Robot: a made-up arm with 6 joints. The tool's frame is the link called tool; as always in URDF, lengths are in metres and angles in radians. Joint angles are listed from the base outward. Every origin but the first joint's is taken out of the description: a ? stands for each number. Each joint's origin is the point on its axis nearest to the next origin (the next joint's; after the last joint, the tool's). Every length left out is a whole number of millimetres.
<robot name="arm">
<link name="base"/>
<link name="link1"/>
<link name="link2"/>
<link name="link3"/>
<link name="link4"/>
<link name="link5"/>
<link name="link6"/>
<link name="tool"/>
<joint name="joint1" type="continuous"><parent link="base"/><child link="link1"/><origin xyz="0.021 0.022 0.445"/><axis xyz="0 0 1"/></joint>
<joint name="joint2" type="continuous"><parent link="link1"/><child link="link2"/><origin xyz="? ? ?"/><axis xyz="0 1 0"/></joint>
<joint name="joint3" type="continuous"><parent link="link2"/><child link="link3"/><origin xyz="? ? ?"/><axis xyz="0 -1 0"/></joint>
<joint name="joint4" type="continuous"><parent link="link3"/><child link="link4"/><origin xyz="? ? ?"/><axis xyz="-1 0 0"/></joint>
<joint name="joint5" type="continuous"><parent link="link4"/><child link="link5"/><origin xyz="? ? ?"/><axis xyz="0 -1 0"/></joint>
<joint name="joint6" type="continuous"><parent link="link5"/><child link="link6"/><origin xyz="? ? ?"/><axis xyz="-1 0 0"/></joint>
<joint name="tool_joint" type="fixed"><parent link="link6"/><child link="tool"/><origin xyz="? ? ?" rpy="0 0 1.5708"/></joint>
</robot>
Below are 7 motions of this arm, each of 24 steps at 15 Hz.
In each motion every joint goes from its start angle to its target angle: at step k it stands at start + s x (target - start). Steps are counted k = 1, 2, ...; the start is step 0. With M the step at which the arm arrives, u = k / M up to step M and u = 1 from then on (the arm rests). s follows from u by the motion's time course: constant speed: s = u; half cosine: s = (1 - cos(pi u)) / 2; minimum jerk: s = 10 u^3 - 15 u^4 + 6 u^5.
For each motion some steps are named. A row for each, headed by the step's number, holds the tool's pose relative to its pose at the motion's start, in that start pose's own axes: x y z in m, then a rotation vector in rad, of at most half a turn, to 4 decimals.
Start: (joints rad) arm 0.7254 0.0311 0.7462 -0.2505 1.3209 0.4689
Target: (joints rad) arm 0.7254 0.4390 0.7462 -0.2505 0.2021 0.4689
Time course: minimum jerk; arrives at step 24
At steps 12, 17, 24:
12: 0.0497 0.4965 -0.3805 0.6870 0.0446 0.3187
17: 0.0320 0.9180 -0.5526 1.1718 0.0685 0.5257
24: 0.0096 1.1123 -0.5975 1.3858 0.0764 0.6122

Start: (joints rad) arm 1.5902 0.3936 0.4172 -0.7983 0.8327 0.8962
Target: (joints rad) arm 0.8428 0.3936 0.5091 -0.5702 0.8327 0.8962
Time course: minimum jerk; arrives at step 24
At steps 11, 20, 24:
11: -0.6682 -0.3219 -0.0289 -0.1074 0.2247 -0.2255
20: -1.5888 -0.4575 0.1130 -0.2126 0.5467 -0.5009
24: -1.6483 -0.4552 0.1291 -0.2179 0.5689 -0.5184

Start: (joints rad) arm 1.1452 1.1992 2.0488 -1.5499 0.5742 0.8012
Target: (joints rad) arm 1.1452 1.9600 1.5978 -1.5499 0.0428 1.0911
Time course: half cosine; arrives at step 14
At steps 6, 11, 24:
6: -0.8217 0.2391 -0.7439 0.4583 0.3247 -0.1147
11: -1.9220 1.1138 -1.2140 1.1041 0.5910 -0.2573
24: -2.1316 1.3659 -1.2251 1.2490 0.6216 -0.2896

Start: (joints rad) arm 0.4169 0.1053 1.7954 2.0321 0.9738 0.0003
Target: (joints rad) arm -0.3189 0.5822 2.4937 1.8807 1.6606 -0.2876
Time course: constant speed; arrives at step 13
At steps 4, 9, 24:
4: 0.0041 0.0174 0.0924 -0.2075 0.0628 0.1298
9: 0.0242 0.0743 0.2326 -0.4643 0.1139 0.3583
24: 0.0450 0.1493 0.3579 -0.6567 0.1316 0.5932

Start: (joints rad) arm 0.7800 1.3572 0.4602 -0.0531 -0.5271 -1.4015
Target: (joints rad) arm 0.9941 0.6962 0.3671 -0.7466 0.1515 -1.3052
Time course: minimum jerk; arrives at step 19
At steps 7, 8, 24:
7: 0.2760 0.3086 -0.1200 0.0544 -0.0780 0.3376
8: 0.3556 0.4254 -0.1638 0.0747 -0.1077 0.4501
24: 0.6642 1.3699 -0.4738 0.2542 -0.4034 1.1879

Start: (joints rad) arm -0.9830 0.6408 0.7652 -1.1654 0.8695 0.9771
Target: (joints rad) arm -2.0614 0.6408 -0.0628 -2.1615 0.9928 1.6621
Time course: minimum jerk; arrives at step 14
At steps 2, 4, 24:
2: -0.0592 -0.0337 -0.0361 0.0174 0.0238 -0.0337
4: -0.3948 -0.1838 -0.2052 0.1125 0.1397 -0.2154
24: -2.9033 0.3682 -0.5325 0.9966 0.3258 -1.6087

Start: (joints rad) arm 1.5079 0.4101 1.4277 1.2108 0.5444 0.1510
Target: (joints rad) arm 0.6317 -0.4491 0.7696 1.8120 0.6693 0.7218
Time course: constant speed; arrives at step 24
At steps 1, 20, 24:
1: -0.0461 0.0199 -0.0322 0.0070 0.0792 0.0183
20: -0.8652 0.3528 -0.0696 0.0357 1.5239 0.5562
24: -0.9726 0.3979 0.0294 0.0083 1.8031 0.7213

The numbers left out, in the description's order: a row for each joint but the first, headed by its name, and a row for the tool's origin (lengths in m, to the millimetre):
joint2: 0.17 0.002 0
joint3: -0.003 0 0.729
joint4: 1.783 0 0.154
joint5: 0 0.018 0.012
joint6: 0.231 0 -0.017
tool: 0 0.013 0.008

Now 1 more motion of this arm.
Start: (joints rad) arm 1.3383 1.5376 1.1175 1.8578 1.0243 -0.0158
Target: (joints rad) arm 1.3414 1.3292 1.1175 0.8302 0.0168 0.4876
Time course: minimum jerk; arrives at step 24
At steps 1, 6, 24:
1: -0.0005 0.0001 -0.0001 0.0007 0.0001 -0.0007
6: -0.0739 0.0180 -0.0220 0.1099 0.0095 -0.0986
24: -0.5381 0.2993 -0.1179 0.9784 -0.3589 -0.4836

